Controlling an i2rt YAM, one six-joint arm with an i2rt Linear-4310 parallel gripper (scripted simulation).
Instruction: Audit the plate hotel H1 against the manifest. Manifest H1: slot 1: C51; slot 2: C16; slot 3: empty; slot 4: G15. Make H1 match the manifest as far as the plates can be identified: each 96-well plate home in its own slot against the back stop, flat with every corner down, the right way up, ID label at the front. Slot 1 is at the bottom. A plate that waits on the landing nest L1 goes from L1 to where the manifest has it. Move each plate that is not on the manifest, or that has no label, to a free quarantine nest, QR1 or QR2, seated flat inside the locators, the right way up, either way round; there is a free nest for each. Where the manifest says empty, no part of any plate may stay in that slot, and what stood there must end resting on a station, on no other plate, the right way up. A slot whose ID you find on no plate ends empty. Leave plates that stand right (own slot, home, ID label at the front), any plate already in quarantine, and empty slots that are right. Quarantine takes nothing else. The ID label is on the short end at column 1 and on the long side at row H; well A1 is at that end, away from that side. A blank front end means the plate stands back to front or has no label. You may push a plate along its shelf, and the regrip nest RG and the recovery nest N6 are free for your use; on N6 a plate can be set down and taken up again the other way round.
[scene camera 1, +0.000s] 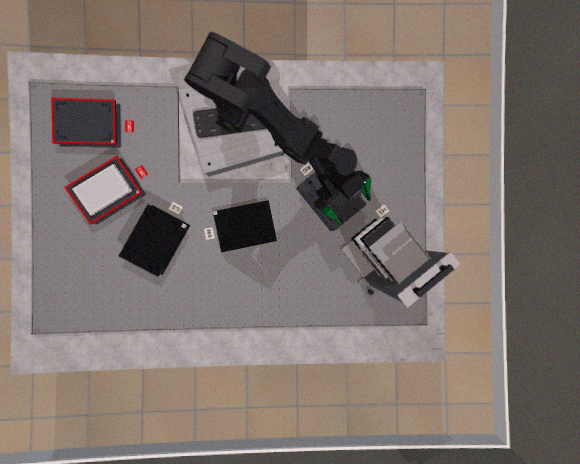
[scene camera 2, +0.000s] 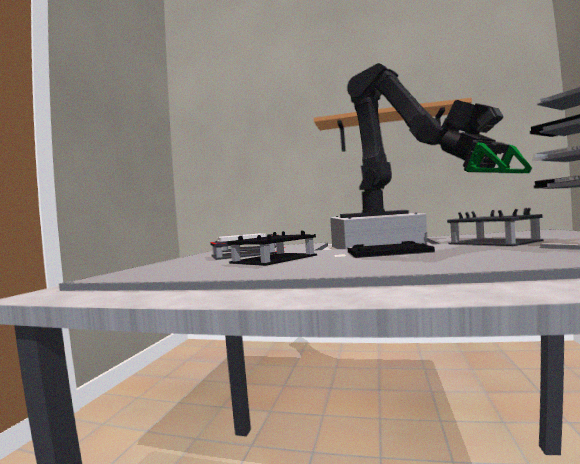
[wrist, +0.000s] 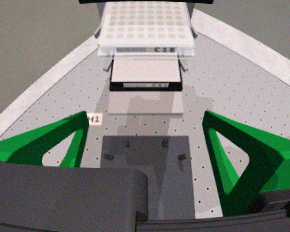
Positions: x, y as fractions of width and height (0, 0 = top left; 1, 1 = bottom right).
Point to a recovery nest N6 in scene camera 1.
0.42, 0.49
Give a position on a recovery nest N6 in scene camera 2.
At 0.67, 0.54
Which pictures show my gripper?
Scene camera 1, scene camera 2 and the wrist view: all of them.
